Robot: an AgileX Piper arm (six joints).
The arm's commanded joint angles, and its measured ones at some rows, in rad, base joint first. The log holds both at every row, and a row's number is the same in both.
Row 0, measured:
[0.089, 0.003, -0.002, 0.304, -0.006, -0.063]
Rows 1 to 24, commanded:
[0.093, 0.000, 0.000, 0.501, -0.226, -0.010]
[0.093, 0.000, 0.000, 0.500, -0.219, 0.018]
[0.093, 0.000, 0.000, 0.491, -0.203, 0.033]
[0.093, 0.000, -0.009, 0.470, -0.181, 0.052]
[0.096, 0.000, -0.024, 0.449, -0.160, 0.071]
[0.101, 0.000, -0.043, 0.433, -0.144, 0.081]
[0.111, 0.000, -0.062, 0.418, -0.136, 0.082]
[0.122, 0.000, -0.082, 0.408, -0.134, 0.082]
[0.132, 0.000, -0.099, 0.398, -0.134, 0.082]
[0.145, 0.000, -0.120, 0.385, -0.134, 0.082]
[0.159, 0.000, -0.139, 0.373, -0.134, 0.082]
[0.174, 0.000, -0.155, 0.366, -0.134, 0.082]
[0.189, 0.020, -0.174, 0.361, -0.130, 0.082]
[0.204, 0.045, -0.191, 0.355, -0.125, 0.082]
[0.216, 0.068, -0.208, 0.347, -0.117, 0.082]
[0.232, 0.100, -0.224, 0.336, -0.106, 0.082]
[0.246, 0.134, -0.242, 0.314, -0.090, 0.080]
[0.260, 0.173, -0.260, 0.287, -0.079, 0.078]
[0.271, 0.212, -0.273, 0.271, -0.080, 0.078]
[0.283, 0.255, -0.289, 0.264, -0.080, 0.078]
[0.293, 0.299, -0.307, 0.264, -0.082, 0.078]
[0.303, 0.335, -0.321, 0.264, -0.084, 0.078]
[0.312, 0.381, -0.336, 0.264, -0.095, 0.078]
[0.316, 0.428, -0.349, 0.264, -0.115, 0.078]
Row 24, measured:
[0.290, 0.276, -0.297, 0.291, -0.095, 0.079]
